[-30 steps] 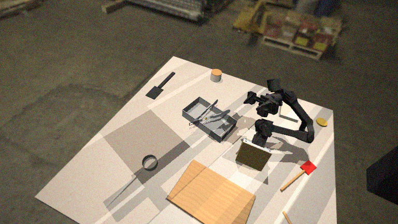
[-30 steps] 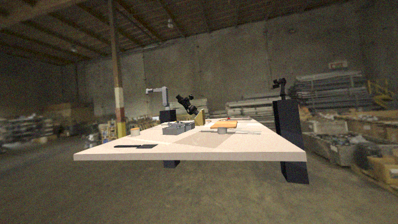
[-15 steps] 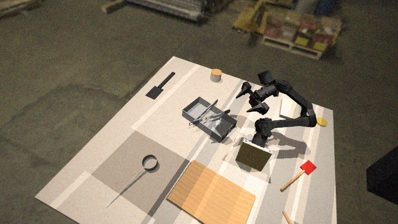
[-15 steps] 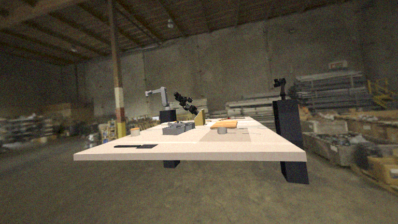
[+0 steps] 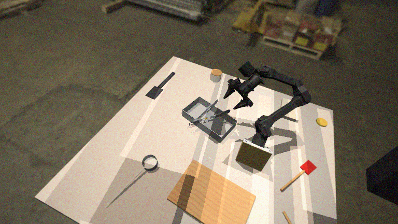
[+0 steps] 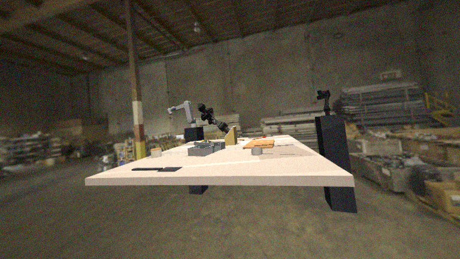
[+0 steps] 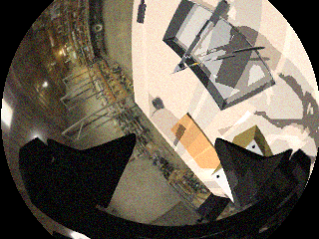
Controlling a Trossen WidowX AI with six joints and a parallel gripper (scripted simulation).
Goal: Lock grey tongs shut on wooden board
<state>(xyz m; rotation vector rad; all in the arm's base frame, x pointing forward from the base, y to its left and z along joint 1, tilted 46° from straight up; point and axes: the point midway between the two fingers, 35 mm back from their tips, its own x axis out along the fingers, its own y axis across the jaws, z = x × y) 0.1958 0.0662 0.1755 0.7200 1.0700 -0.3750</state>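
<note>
Now: the grey roasting tin 10 cm ahead of my gripper tip, 4 cm to the right of it and 23 cm below it. Round my gripper tip: pale block: 33 cm behind, 44 cm to the right, 24 cm below; cork-topped jar: 25 cm ahead, 45 cm to the right, 22 cm below; wooden board: 13 cm behind, 38 cm to the left, 25 cm below.
</note>
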